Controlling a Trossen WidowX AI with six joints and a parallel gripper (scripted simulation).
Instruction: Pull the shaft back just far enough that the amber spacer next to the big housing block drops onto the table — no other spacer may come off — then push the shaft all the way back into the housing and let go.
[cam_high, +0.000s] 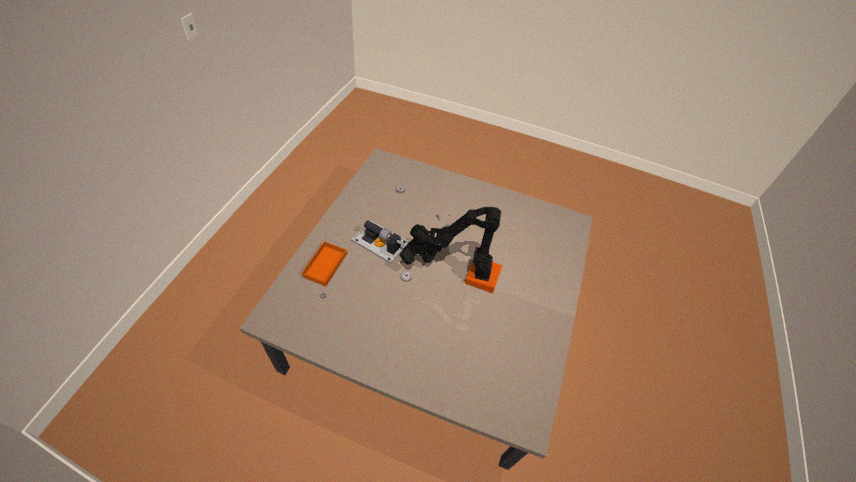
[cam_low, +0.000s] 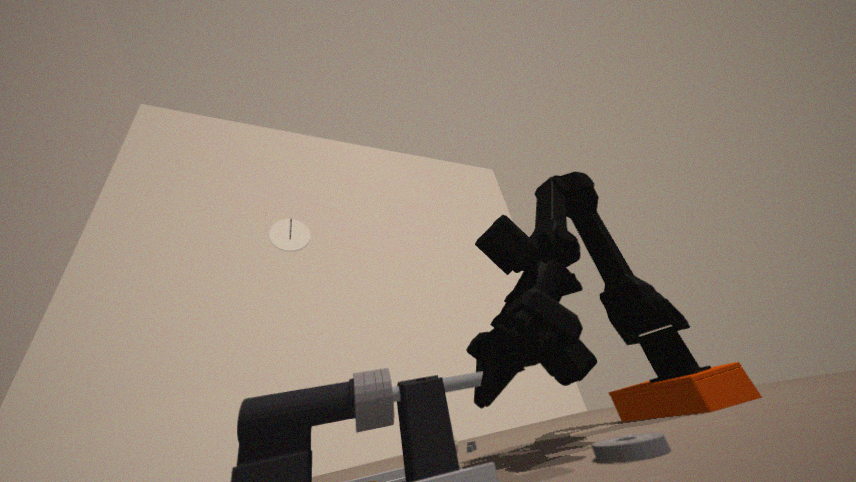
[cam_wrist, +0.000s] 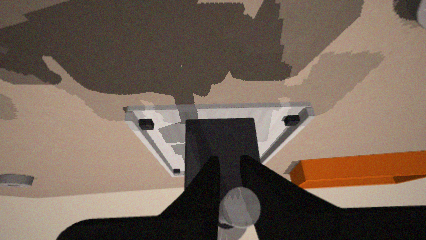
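The grey shaft is 5 cm ahead of my gripper tip, 2 cm above it and 1 cm to the right of it. The rest, counted from my gripper tip: amber spacer 13 cm ahead, 4 cm below, 3 cm to the right; then orange tray 32 cm ahead, 18 cm to the left, 5 cm below; then grey ring 11 cm to the left, 5 cm below, 5 cm behind.
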